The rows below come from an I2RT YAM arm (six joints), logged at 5 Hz.
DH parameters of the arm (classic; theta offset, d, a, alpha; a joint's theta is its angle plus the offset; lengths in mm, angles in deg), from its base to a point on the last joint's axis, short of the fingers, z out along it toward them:
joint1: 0 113.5 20 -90
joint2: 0 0 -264 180
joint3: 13.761 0 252.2 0
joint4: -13.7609 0 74 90
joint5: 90 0 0 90
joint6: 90 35.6 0 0
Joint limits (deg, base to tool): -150..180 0..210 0..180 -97..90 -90..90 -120..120
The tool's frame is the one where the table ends.
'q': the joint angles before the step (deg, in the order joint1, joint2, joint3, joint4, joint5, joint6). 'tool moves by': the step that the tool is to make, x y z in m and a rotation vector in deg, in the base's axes. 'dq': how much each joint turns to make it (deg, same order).
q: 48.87 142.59 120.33 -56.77 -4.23 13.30
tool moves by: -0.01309 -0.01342 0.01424 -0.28 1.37 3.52
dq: 0.02 -5.23 -6.10 -0.53 -1.46 -3.31
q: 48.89 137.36 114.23 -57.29 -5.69 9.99
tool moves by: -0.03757 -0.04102 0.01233 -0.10 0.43 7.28
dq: 0.06 -13.52 -20.01 5.34 -1.39 -7.13
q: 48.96 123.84 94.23 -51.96 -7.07 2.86
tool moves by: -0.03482 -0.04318 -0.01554 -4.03 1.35 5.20
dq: -0.22 -8.59 -16.83 3.67 1.05 -5.60
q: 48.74 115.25 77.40 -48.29 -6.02 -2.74
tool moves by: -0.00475 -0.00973 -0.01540 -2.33 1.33 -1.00
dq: -0.40 0.35 -3.30 1.08 0.57 0.58
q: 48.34 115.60 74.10 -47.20 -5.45 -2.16
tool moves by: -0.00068 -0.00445 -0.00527 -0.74 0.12 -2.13
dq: -0.35 -0.01 -1.37 0.89 0.44 1.78
